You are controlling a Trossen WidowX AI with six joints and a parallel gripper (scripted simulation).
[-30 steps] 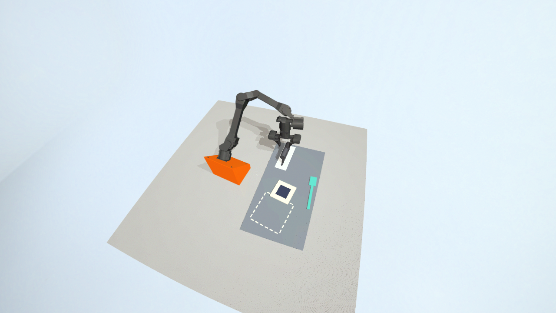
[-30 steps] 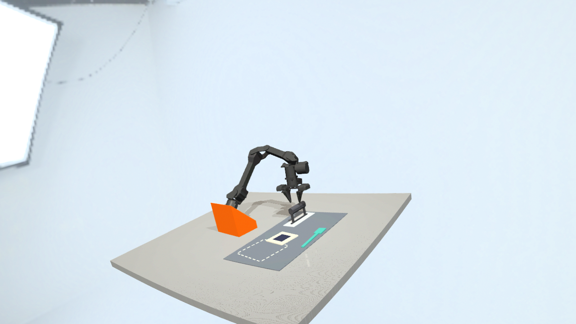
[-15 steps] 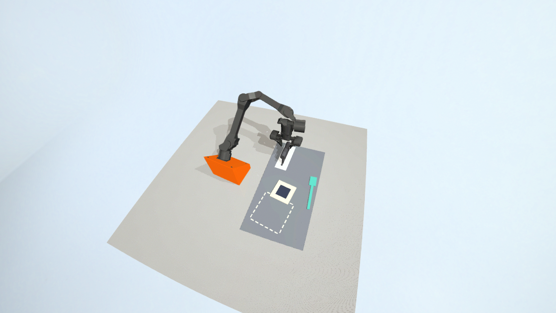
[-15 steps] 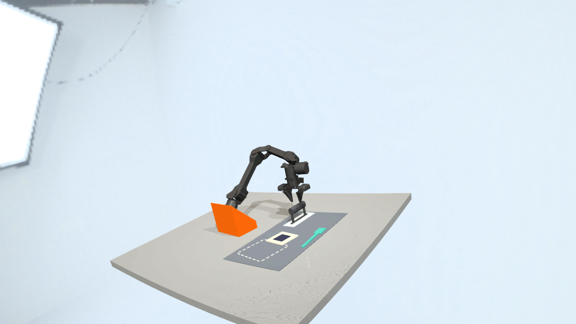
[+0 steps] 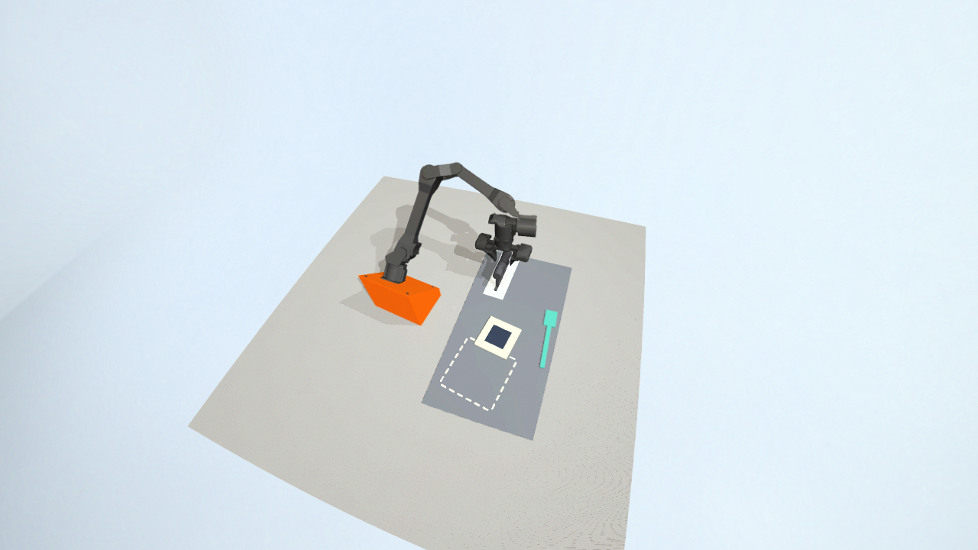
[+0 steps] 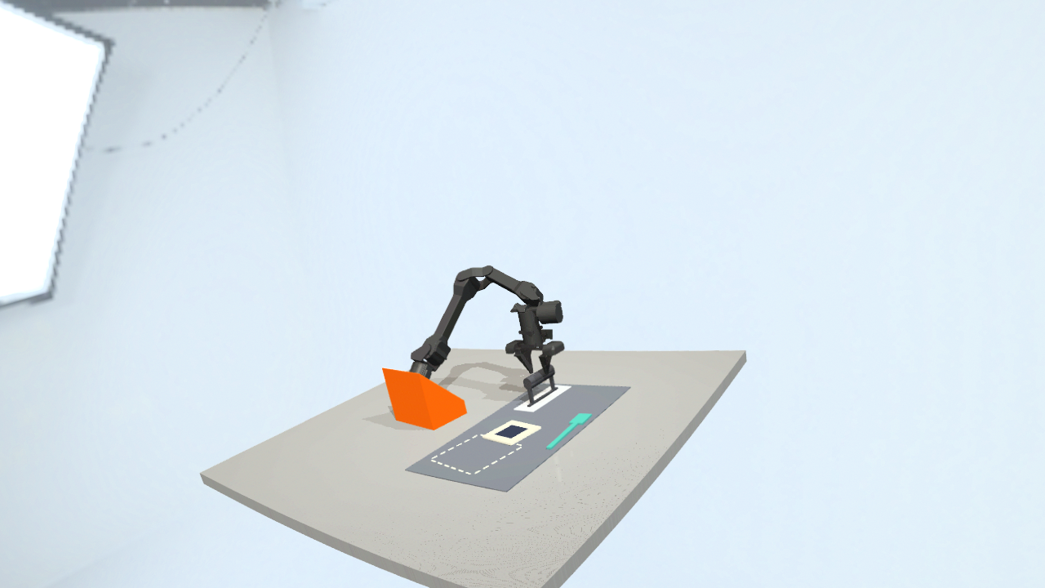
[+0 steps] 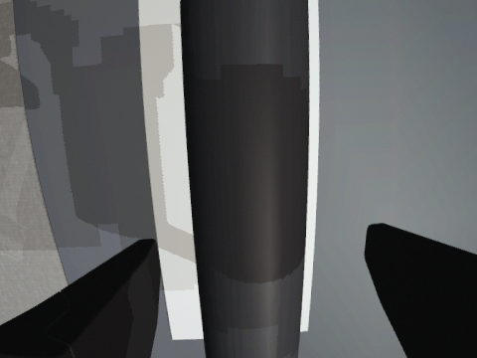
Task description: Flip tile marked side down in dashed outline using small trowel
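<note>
My gripper tip is now 20 mm to the right of the white-bladed tool and 40 mm above it. The rest, counted from my gripper tip: tile: 50 mm ahead, 250 mm to the right, 80 mm below; then grey mat: 70 mm ahead, 210 mm to the right, 100 mm below; then teal trowel: 210 mm ahead, 190 mm to the right, 80 mm below.
</note>
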